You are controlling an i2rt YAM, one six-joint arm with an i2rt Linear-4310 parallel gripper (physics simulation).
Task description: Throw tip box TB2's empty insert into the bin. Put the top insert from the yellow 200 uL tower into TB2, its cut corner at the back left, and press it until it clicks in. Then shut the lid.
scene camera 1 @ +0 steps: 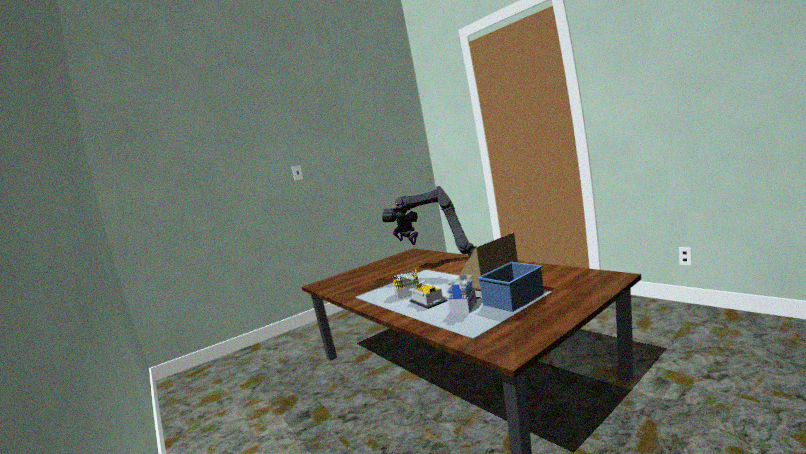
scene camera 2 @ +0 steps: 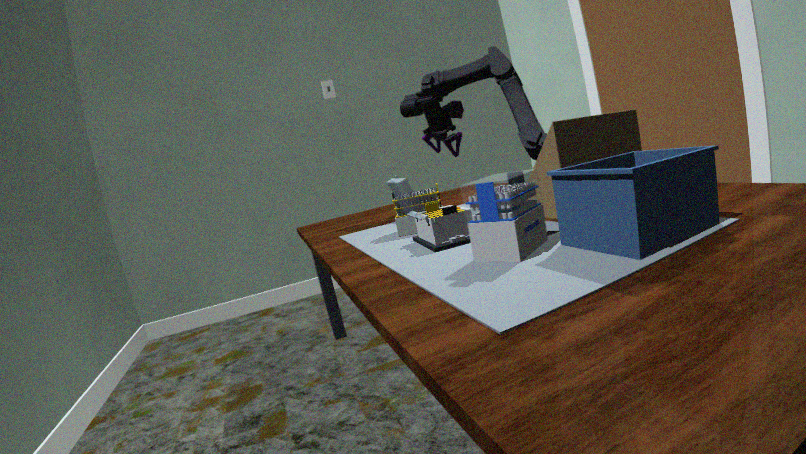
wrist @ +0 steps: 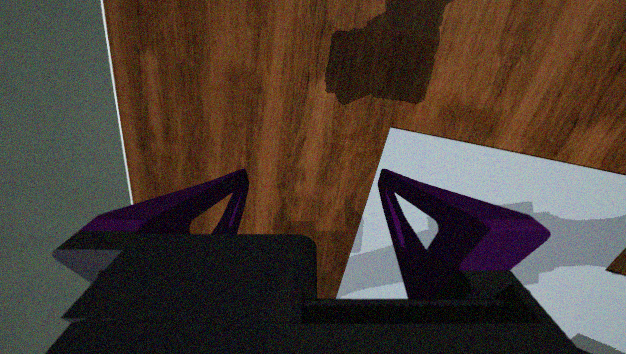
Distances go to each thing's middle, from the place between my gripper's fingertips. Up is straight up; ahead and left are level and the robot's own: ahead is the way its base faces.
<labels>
I see my gripper 31 cm short of the blue-trimmed tower of inserts (scene camera 2: 505, 216), 66 cm to the right of it and 11 cm above it. The rest, counted from my hand: blue bin (scene camera 2: 633, 205) 16 cm ahead, 80 cm to the left, 11 cm below.
</labels>
